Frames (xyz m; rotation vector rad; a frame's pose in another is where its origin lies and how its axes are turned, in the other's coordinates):
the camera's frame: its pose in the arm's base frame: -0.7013 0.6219 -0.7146 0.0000 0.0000 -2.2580
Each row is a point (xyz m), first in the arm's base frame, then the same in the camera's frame.
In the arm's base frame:
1: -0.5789 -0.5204 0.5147
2: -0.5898 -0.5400 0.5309
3: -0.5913 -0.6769 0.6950
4: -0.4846 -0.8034 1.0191
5: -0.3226 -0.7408 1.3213
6: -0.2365 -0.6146 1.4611
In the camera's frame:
1: 0.8054 0.8193 1.2293
2: 0.8274 0.8233 1.2455
3: 0.9342 0.9090 1.4096
4: 0.9643 1.0717 1.7337
5: 0.8132 1.1572 2.0359
6: 0.6610 1.1437 2.1757

